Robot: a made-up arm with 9 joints. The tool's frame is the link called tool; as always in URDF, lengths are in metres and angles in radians. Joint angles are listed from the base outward.
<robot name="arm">
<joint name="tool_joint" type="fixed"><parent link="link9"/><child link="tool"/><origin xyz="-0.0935 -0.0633 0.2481"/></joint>
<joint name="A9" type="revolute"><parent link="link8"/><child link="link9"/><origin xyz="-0.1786 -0.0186 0.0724"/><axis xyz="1 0 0"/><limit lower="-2.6" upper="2.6"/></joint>
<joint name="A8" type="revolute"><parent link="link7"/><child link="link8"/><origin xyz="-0.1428 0.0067 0.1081"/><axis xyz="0 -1 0"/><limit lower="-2.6" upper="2.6"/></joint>
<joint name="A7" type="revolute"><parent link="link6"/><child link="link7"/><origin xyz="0.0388 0.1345 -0.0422"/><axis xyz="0 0 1"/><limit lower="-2.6" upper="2.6"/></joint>
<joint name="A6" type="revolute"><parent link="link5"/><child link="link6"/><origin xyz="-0.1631 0.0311 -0.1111"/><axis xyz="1 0 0"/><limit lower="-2.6" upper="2.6"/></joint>
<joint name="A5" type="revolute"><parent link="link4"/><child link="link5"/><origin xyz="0.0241 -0.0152 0.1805"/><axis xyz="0 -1 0"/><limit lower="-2.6" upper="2.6"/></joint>
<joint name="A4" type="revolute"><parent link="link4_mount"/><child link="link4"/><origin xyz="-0.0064 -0.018 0.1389"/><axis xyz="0 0 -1"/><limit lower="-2.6" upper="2.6"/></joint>
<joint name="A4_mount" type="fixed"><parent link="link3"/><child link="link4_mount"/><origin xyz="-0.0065 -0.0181 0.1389"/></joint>
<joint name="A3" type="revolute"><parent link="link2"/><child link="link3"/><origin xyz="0.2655 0.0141 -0.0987"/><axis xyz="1 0 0"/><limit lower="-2.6" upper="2.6"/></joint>
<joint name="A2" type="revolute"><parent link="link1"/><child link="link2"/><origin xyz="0.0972 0.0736 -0.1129"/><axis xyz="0 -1 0"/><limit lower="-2.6" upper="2.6"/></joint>
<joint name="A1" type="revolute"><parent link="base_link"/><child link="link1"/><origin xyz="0 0 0.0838"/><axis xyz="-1 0 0"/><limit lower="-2.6" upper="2.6"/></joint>
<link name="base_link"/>
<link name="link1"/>
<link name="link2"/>
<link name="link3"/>
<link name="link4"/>
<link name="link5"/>
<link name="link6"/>
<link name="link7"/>
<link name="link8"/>
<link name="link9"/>
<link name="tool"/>
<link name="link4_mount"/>
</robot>
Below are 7 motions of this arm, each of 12 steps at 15 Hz.
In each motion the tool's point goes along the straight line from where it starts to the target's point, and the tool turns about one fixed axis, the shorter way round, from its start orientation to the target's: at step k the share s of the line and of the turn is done. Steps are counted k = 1, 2, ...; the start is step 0. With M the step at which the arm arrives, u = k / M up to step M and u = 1 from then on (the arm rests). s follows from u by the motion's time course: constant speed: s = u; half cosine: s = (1 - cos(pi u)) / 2; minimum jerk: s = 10 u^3 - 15 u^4 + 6 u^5.
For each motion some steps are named. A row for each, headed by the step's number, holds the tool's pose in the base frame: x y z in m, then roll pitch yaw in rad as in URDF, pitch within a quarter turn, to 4 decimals.
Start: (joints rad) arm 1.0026 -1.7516 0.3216 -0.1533 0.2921 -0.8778 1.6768 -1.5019 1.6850
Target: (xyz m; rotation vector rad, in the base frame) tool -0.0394 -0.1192 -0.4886 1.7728 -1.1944 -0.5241
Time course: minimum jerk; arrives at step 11
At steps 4, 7, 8, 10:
4: 0.4257 -0.3237 -0.3604 -2.6702 -0.5823 -2.3760
7: 0.1212 -0.1898 -0.4443 2.4928 -0.4770 -1.4068
8: 0.0413 -0.1547 -0.4664 2.2776 -0.3201 -1.2364
10: -0.0353 -0.1210 -0.4875 2.1070 -0.1440 -1.1142

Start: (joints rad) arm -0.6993 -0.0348 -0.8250 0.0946 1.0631 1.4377 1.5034 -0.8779 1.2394
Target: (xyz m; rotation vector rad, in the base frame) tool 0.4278 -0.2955 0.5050 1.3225 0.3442 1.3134
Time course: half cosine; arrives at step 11
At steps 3, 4, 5, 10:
3: 0.5611 -0.1460 0.4884 0.3782 -0.2886 1.8635
4: 0.5418 -0.1677 0.4908 0.4822 -0.3464 1.7849
5: 0.5198 -0.1923 0.4936 0.6091 -0.4021 1.6858
10: 0.4311 -0.2918 0.5046 1.1858 -0.4860 1.2149

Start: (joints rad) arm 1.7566 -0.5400 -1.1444 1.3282 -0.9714 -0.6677 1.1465 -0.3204 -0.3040
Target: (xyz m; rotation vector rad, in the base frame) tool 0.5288 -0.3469 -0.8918 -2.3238 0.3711 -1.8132
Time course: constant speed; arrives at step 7
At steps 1, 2, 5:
1: 0.6835 -0.2007 -0.7287 -1.9211 -0.7596 -1.6234
2: 0.6578 -0.2251 -0.7559 -1.9365 -0.8372 -1.5466
5: 0.5804 -0.2982 -0.8374 -2.0663 -1.0597 -1.2425

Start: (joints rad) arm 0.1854 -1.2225 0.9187 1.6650 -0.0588 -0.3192 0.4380 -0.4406 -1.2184
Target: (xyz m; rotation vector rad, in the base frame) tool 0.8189 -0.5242 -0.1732 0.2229 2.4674 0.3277
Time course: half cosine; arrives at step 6
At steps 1, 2, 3, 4, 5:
1: 0.8718 -0.3208 -0.3318 -3.0272 0.5011 -3.0284
2: 0.8614 -0.3607 -0.3007 -3.1123 0.5343 -3.1004
3: 0.8472 -0.4152 -0.2582 3.0479 0.5705 3.0773
4: 0.8331 -0.4697 -0.2157 2.9186 0.5951 2.9651
5: 0.8227 -0.5096 -0.1846 2.8212 0.6053 2.8801

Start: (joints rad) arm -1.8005 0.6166 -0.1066 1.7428 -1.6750 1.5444 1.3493 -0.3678 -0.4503
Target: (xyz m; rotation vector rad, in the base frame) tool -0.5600 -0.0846 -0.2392 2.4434 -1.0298 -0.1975
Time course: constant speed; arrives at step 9
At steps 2, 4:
2: -0.4124 -0.2872 0.2534 -2.9618 1.0594 -0.0972
4: -0.4546 -0.2293 0.1127 2.9502 0.7836 -0.4696

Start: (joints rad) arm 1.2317 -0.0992 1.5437 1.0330 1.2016 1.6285 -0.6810 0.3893 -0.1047
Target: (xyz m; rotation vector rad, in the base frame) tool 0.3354 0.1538 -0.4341 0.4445 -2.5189 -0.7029
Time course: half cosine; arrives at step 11
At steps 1, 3, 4, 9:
1: -0.0944 0.0408 0.0361 1.7234 -0.1698 -1.5520
3: -0.0276 0.0583 -0.0370 1.8187 -0.2531 -1.7043
4: 0.0249 0.0721 -0.0945 1.9036 -0.3078 -1.8317
9: 0.3006 0.1446 -0.3960 2.4394 -0.3879 -2.5753

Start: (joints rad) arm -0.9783 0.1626 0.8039 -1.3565 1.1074 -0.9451 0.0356 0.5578 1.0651
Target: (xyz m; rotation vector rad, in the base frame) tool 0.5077 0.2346 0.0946 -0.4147 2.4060 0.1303
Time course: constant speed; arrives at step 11
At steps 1, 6, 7, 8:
1: 0.3930 0.2770 -0.1844 -3.0607 0.0795 -2.1846
6: 0.4503 0.2558 -0.0449 -3.0364 0.3954 -2.4634
7: 0.4618 0.2516 -0.0170 -3.0429 0.4587 -2.5226
8: 0.4733 0.2473 0.0109 -3.0540 0.5215 -2.5843

